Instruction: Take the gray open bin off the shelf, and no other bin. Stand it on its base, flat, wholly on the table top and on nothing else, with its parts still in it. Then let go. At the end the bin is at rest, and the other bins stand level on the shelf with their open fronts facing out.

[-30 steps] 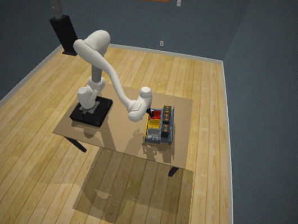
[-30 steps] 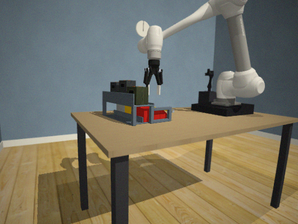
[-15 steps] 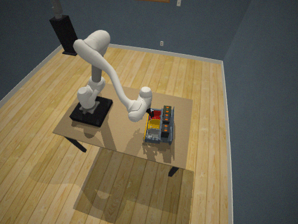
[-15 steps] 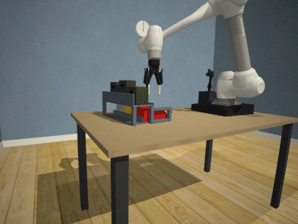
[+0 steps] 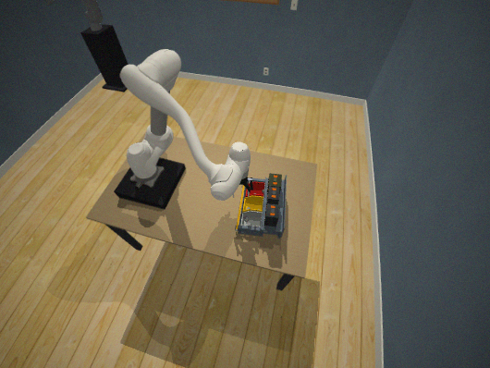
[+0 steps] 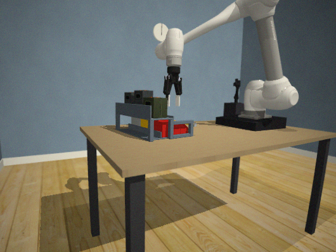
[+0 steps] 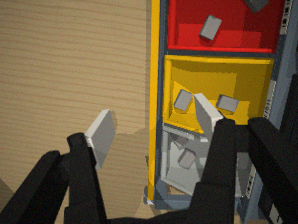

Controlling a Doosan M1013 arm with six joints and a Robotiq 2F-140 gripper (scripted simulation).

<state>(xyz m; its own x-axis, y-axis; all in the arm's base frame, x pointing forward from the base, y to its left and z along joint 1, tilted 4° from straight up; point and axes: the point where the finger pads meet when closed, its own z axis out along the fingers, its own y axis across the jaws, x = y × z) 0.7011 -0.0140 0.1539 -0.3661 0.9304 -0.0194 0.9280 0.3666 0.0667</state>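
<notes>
My gripper is now 11 cm above the yellow strip. The rest, counted from my hand: yellow bin (13 cm below, 10 cm ahead, 2 cm to the left); gray open bin (13 cm below, 12 cm ahead, 9 cm to the right); red bin (13 cm to the left, 13 cm below, 8 cm ahead).
</notes>
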